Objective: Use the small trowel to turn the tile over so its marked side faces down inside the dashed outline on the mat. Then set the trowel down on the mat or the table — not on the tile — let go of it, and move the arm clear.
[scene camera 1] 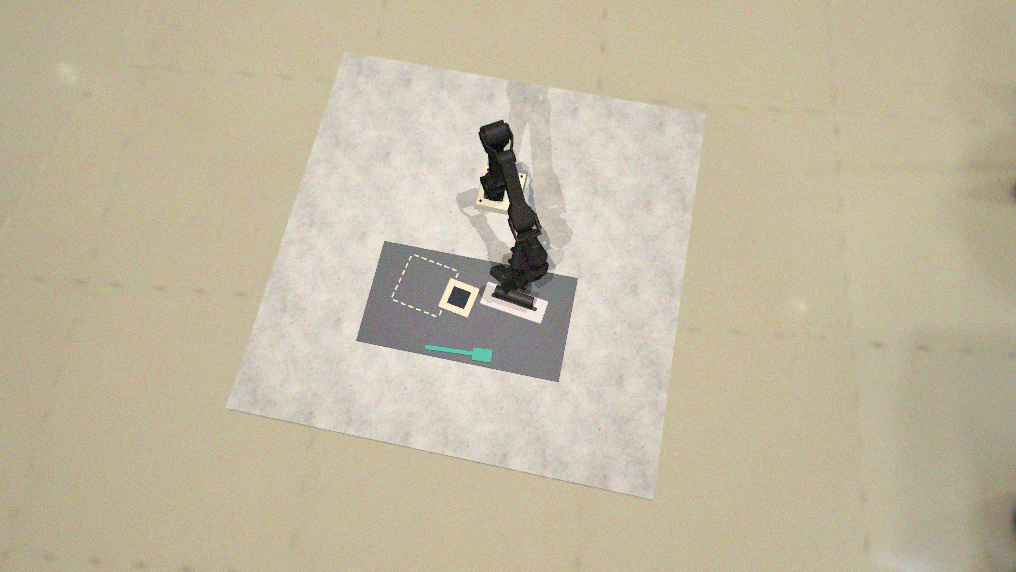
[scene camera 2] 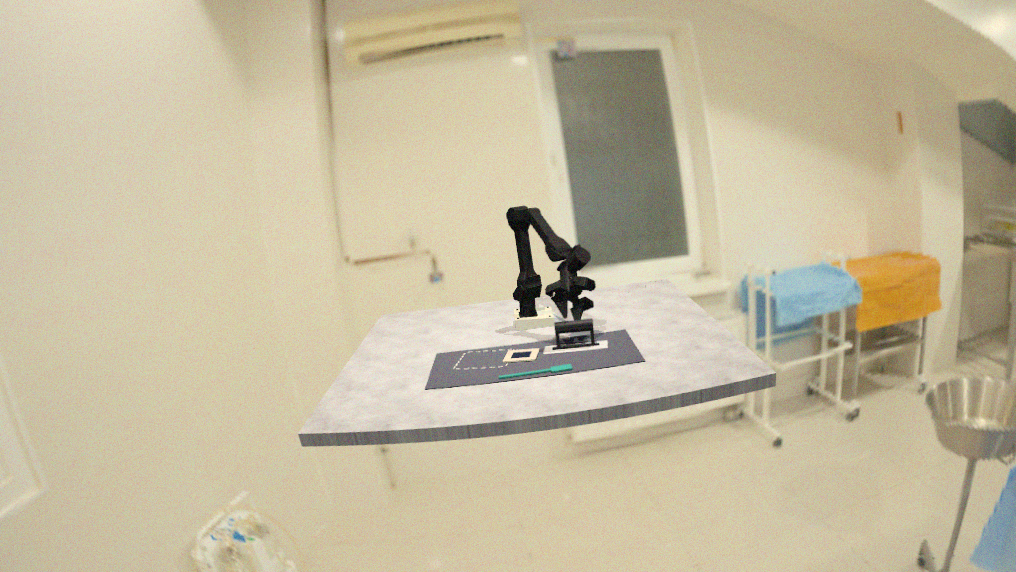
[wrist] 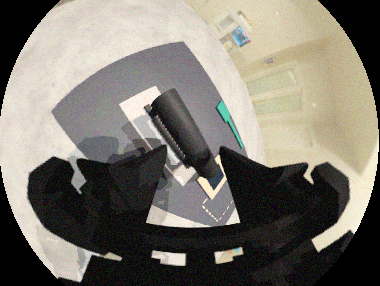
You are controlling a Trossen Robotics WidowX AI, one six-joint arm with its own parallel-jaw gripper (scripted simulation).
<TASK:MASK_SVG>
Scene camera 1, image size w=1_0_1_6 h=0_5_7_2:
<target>my gripper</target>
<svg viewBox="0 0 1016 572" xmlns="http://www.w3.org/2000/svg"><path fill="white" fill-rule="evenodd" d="M547 261L540 266L532 266L523 252L517 250L514 245L510 249L513 252L512 258L508 259L510 267L507 268L503 264L491 267L490 275L502 284L503 292L507 295L511 282L516 281L513 279L515 273L519 272L519 288L522 289L528 280L534 282L547 274L549 267Z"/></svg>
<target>tile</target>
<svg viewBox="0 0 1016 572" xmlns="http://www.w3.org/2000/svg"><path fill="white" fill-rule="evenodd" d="M450 278L438 307L468 318L480 289Z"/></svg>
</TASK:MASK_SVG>
